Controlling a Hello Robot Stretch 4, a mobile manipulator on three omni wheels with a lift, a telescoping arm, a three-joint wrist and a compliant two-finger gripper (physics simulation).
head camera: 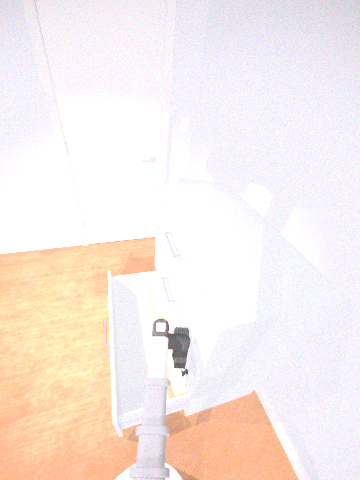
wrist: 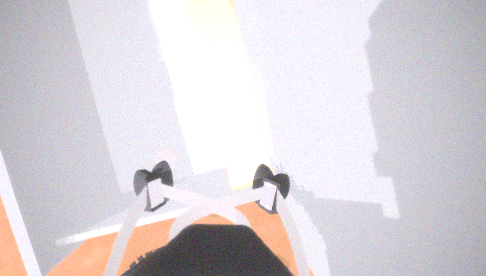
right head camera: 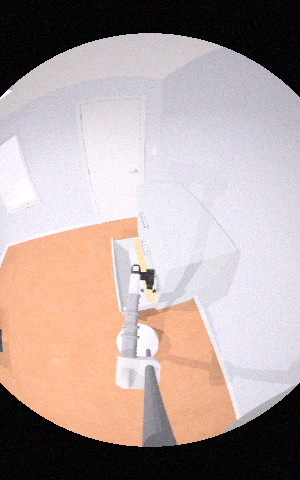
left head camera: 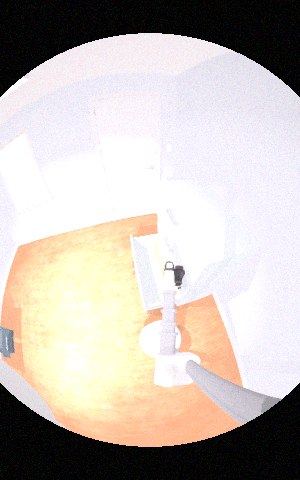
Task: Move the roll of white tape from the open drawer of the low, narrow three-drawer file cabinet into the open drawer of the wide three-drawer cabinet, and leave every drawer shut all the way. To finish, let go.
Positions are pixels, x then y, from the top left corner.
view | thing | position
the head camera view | white door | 106,79
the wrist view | my gripper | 213,178
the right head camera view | white door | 110,129
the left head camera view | white door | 125,125
